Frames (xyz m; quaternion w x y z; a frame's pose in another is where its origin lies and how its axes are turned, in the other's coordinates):
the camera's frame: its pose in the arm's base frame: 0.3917 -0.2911 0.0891 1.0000 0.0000 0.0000 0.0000
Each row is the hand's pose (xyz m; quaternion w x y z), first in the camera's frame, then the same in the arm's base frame.
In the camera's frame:
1: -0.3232 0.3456 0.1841 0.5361 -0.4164 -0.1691 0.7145
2: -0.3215 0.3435 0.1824 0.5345 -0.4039 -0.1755 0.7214
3: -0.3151 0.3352 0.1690 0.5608 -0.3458 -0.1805 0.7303
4: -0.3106 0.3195 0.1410 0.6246 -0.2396 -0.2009 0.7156
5: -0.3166 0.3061 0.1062 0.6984 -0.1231 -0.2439 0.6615
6: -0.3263 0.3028 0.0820 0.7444 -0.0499 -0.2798 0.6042
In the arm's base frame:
1: 0.0685 0.0545 0.2732 0.5361 -0.4164 -0.1691 0.7145
2: 0.0702 0.0524 0.2715 0.5345 -0.4039 -0.1755 0.7214
3: 0.0766 0.0441 0.2581 0.5608 -0.3458 -0.1805 0.7303
4: 0.0811 0.0284 0.2301 0.6246 -0.2396 -0.2009 0.7156
5: 0.0751 0.0150 0.1953 0.6984 -0.1231 -0.2439 0.6615
6: 0.0654 0.0117 0.1711 0.7444 -0.0499 -0.2798 0.6042

